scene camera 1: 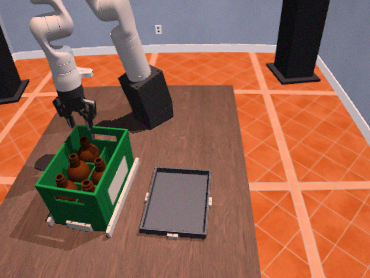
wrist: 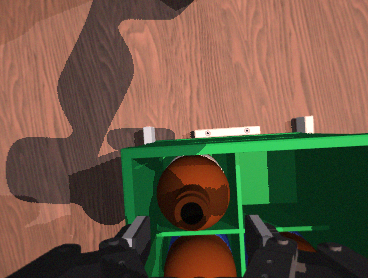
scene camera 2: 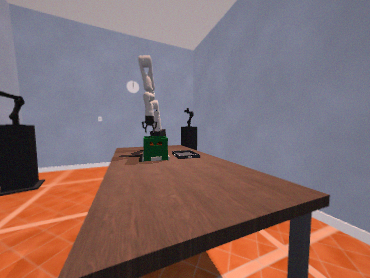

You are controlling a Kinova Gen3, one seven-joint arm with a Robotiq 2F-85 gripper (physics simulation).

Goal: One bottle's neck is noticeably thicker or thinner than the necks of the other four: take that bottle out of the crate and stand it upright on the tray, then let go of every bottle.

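Seen in the pictures: gripper, between the fingertips: (scene camera 1: 81, 127) (wrist: 197, 231) (scene camera 2: 149, 133); arm's base, origin of its link: (scene camera 1: 139, 74) (scene camera 2: 157, 130).
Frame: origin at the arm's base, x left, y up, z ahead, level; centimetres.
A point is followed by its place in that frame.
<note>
The green crate (scene camera 1: 75, 212) {x -22.3, y -14.8, z 50.3 cm} (scene camera 2: 156, 152) {x -22.4, y -16.1, z 50.3 cm} (wrist: 280, 145) {x -12.3, y -4.9, z 25.2 cm} holds several brown bottles upright in its cells. The back bottle (scene camera 1: 88, 152) {x -19.1, y -10.3, z 30.0 cm} (wrist: 195, 175) {x -18.9, y -10.1, z 25.8 cm} stands in a corner cell. A middle bottle (scene camera 1: 78, 170) {x -21.5, y -10.3, z 37.8 cm} (wrist: 200, 260) {x -21.4, y -10.5, z 33.2 cm} is beside it, partly cut off in the wrist view. Another bottle (scene camera 1: 98, 176) {x -15.0, y -10.4, z 41.3 cm} (wrist: 300, 242) {x -12.0, y -12.5, z 36.0 cm} shows at its edge there. Two front bottles (scene camera 1: 64, 184) {x -24.3, y -8.3, z 44.9 cm} (scene camera 1: 87, 186) {x -16.7, y -6.4, z 48.4 cm} stand nearest scene camera 1. I cannot tell which neck differs. My gripper (scene camera 1: 81, 126) {x -19.4, y -1.9, z 27.7 cm} (scene camera 2: 149, 130) {x -19.4, y -1.9, z 27.7 cm} (wrist: 197, 231) {x -19.4, y -1.9, z 27.7 cm} is open and empty, above the crate's back end. The dark-rimmed grey tray (scene camera 1: 177, 202) {x 7.6, y -22.0, z 45.8 cm} (scene camera 2: 186, 154) {x 11.2, y -22.4, z 42.8 cm} holds no bottle.
White strips and small blocks, such as the long strip (scene camera 1: 124, 197) {x -9.0, y -20.8, z 41.9 cm} and the back block (wrist: 227, 131) {x -13.8, y -19.5, z 23.6 cm}, sit around the crate's base. The arm's black pedestal (scene camera 1: 145, 100) {x 1.1, y -7.8, z 7.1 cm} stands behind the crate and tray. Crate walls and green dividers surround the bottles. Black pillars (scene camera 1: 300, 40) (scene camera 2: 17, 155) stand beyond the table.
</note>
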